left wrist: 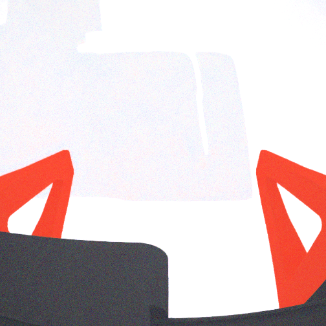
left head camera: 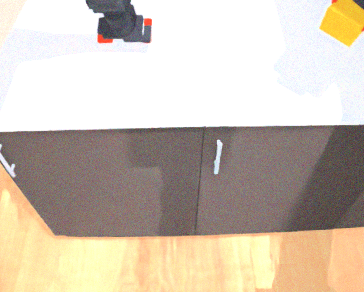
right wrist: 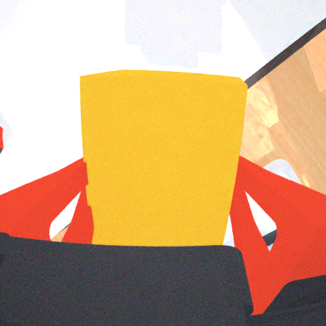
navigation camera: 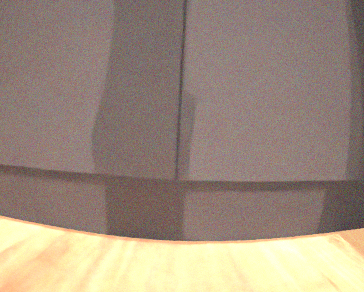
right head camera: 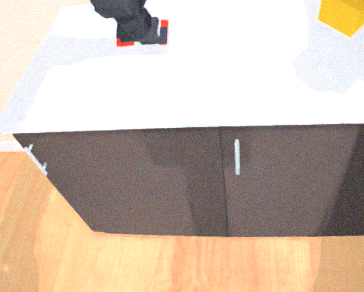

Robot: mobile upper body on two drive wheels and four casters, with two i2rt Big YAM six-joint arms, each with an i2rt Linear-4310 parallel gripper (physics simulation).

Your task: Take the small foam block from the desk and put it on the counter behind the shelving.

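Frame: origin at the left arm's base, x ahead, y left, z up, level; centimetres.
Where they show: left gripper, between the fingertips: (left head camera: 129, 40) (right head camera: 149, 42); right gripper, between the fingertips: (left head camera: 348, 16) (right head camera: 350, 4).
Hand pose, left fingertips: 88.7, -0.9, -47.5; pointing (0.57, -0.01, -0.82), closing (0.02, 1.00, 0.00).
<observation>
Each offset is from my left fingertips to the centre of the thing, as dx, dy, dz. "*": to the spot under its first point. Level surfaces: height alone.
A yellow foam block {-29.0, -44.0, +26.7} (left head camera: 342, 24) (right head camera: 341, 16) (right wrist: 162, 115) is held between the red fingers of my right gripper (right wrist: 162, 162), over the white counter {dz -2.5} (left head camera: 200, 80) (right head camera: 200, 85) (left wrist: 215, 255) (right wrist: 40, 60). Its height over the top is hard to tell. In both head views the block is cut off at the upper right. My left gripper (left head camera: 126, 36) (right head camera: 145, 39) (left wrist: 164, 160) is open and empty over the white top, at the upper left of both head views. Shadows lie on the top between its fingers in the left wrist view. The shelving and the desk cannot be made out.
Dark brown cabinet doors (left head camera: 100, 190) (right head camera: 120, 185) (navigation camera: 275, 90) with pale handles {* -27.0, -25.1, -18.1} (left head camera: 218, 157) (right head camera: 237, 157) stand below the white top. The doors fill most of the navigation view, close in front of my base. Light wooden floor {dz -93.5} (left head camera: 150, 265) (right head camera: 150, 265) (navigation camera: 175, 265) lies below them.
</observation>
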